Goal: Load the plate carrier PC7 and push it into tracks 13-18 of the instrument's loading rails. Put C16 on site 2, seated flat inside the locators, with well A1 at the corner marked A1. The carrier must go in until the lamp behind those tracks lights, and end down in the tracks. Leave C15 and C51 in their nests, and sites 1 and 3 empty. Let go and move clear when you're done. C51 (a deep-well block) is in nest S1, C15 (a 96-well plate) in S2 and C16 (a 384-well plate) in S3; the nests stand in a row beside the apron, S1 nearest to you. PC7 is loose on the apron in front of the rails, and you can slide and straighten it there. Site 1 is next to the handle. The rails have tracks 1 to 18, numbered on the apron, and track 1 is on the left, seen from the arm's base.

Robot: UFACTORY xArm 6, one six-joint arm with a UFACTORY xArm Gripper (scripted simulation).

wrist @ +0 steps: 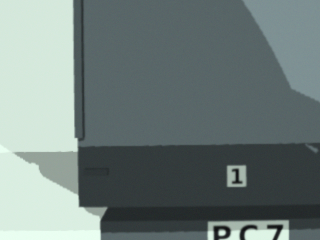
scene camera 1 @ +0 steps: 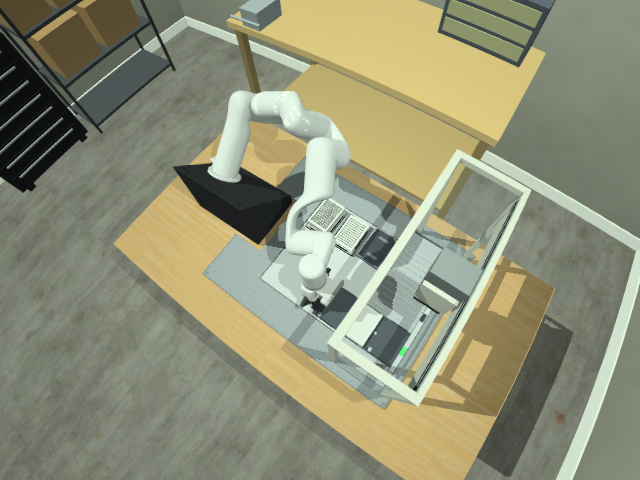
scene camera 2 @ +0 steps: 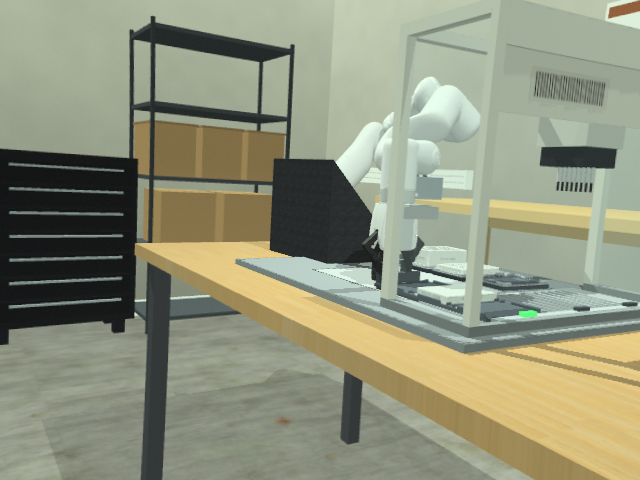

A nest (scene camera 1: 375, 246) is 125 cm from the lens.
